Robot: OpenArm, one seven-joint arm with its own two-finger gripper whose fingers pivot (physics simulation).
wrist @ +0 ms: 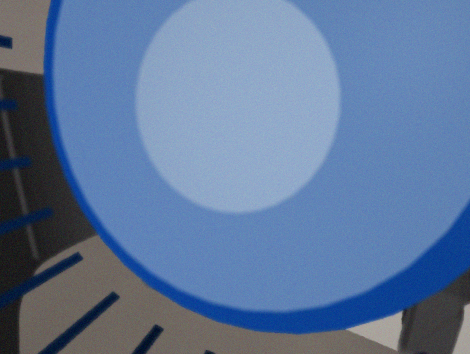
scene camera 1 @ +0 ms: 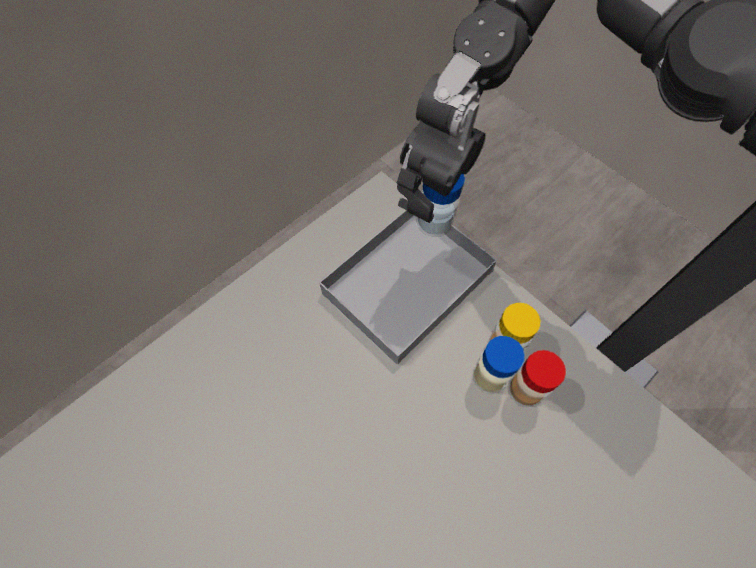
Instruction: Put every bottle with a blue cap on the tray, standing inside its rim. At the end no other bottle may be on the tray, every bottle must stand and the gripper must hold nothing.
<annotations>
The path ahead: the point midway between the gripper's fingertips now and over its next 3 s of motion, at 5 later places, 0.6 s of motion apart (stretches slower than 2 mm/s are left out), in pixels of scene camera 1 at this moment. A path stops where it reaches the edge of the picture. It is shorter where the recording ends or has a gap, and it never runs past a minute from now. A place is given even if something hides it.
My gripper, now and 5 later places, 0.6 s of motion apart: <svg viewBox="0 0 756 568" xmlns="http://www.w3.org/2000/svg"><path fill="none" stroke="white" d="M426 198L404 241L404 244L405 230L425 215L490 338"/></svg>
</annotations>
